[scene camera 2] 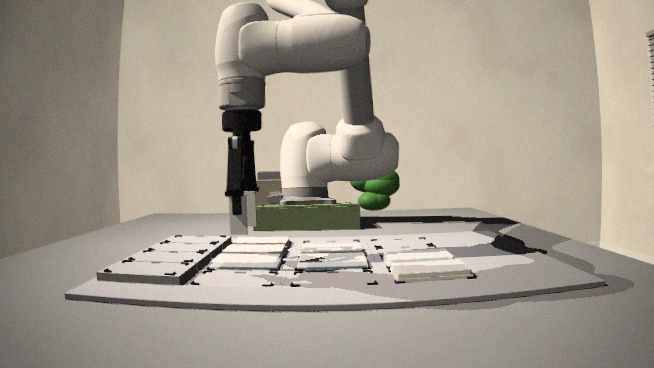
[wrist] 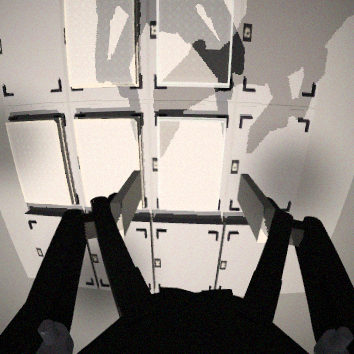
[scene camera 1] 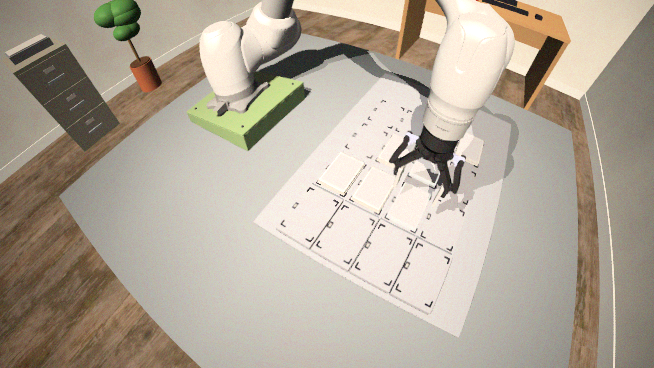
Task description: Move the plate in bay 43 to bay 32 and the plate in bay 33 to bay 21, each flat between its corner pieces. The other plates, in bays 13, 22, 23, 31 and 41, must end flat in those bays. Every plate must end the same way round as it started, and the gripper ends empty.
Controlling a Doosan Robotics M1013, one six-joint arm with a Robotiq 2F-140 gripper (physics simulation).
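Frame: origin at the arm's base, x ahead, y left, z up, level; metres.
Seen in the pictures: gripper, between the fingertips: (scene camera 2: 244,230) (wrist: 189,184) (scene camera 1: 415,192); arm's base, origin of its link: (scene camera 2: 305,204) (scene camera 1: 238,96).
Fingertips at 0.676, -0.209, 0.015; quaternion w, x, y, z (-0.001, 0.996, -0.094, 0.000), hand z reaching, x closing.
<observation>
Offsets run from my fingertips to a thing's top centre, as dx, dy, dz. "*": to the spot under its first point. Level surfaces: height alone.
My gripper (scene camera 1: 421,183) (scene camera 2: 243,227) (wrist: 189,184) is open and empty, above the plate in bay 33 @(* -0.002, -0.003, -0.054) (scene camera 1: 409,204) (scene camera 2: 246,261) (wrist: 190,155). In the wrist view its fingers stand left and right of that flat plate. A plate @(+0.031, +0.161, -0.054) (scene camera 1: 419,173) (scene camera 2: 332,264) (wrist: 192,50) lies flat in bay 32. Bay 43 @(* +0.099, -0.034, -0.068) (scene camera 1: 440,227) (wrist: 272,155) holds no plate. Bay 21 @(* -0.125, +0.356, -0.068) (scene camera 2: 402,244) holds no plate; the arm partly covers it in scene camera 1. Flat plates lie in bays 13 @(-0.210, +0.039, -0.054) (scene camera 1: 342,171), 23 (scene camera 1: 373,189), 22 (wrist: 82,45), 31 (scene camera 2: 422,256) and 41 @(+0.166, +0.302, -0.054) (scene camera 1: 471,149).
A raised row of bays (scene camera 1: 382,252) (scene camera 2: 142,267) (wrist: 187,257) adjoins the plates of the third row. The pale board @(dz -0.068) (scene camera 1: 452,320) carries the bays. The arm's green base block (scene camera 1: 225,129) (scene camera 2: 307,217) stands beside it. The arm's shadow falls across the rear bays.
</observation>
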